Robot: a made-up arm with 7 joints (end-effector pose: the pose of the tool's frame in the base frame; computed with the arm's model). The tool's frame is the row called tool. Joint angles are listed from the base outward.
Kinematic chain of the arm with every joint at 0, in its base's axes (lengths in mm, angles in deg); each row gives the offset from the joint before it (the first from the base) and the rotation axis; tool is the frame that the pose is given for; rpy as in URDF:
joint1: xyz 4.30 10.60 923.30 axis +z
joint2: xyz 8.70 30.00 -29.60 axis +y
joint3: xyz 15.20 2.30 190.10 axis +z
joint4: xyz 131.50 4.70 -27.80 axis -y
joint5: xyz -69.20 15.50 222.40 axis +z
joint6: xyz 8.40 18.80 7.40 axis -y
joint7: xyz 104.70 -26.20 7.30 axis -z
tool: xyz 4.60 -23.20 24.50 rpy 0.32 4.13 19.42
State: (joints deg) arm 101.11 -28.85 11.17 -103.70 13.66 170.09 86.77
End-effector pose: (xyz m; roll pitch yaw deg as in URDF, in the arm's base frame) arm -0.1303 0.2112 1.2964 94.20 -15.04 26.72
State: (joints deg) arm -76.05 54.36 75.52 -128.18 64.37 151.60 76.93
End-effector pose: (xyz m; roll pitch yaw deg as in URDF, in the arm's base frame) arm 0.4161 -0.0651 0.8065 -66.79 72.01 172.91
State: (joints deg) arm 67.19 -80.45 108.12 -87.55 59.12 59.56 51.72
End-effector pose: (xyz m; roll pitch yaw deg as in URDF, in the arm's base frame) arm -0.5004 -0.0201 0.7769 -47.84 28.07 113.57
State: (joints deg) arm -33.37 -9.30 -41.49 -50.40 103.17 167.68 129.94
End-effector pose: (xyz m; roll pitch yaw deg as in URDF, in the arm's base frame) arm 0.0058 -0.2137 1.2598 -157.99 30.59 -28.56
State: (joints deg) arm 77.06 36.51 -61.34 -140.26 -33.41 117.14 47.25
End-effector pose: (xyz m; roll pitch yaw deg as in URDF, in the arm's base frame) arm 0.3702 0.1517 0.7637 -70.62 22.97 -9.87
